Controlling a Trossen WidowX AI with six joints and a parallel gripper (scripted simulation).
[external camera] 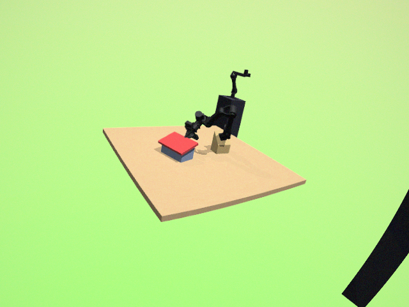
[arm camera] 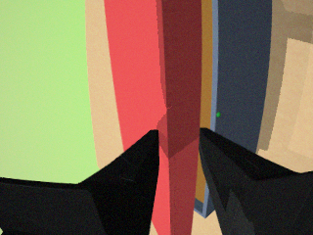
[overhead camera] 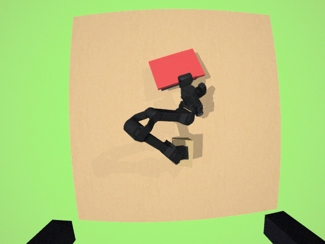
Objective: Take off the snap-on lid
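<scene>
The lid is 7 cm ahead of my gripper tip, 2 cm to the left of it and 2 cm below it. From my gripper tip the other things lie so: storage box: 8 cm below, 6 cm ahead, 2 cm to the left.
</scene>
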